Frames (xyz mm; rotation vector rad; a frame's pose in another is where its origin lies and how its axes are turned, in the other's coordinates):
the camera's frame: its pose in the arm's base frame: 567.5 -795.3 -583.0 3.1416 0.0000 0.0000
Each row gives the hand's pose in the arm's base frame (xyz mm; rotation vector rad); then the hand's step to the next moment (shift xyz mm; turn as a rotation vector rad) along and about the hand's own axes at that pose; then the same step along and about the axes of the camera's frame.
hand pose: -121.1 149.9 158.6 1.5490 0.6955 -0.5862
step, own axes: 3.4 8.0 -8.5 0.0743 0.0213 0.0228
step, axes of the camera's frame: 7.9 -8.4 -3.8 0.0672 0.0168 0.0411
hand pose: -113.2 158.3 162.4 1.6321 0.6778 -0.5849
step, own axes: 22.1 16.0 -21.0 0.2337 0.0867 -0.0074
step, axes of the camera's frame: 27.0 -21.3 1.1 0.2259 -0.0229 0.1031
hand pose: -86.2 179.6 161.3 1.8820 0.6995 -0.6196
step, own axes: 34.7 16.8 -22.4 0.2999 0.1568 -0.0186
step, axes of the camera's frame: 38.7 -21.7 4.9 0.3229 -0.0223 0.1005
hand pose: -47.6 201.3 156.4 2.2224 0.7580 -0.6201
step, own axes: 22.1 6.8 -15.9 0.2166 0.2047 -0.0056
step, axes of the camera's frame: 23.6 -15.2 0.3 0.2928 0.0432 0.0356
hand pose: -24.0 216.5 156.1 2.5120 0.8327 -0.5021
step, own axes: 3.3 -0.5 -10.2 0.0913 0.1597 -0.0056
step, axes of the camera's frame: 4.2 -7.1 -6.8 0.1702 0.0694 -0.0093
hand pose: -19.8 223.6 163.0 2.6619 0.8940 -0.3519
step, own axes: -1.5 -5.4 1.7 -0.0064 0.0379 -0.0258
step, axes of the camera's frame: -4.7 -2.7 2.2 0.0219 0.0227 -0.0339
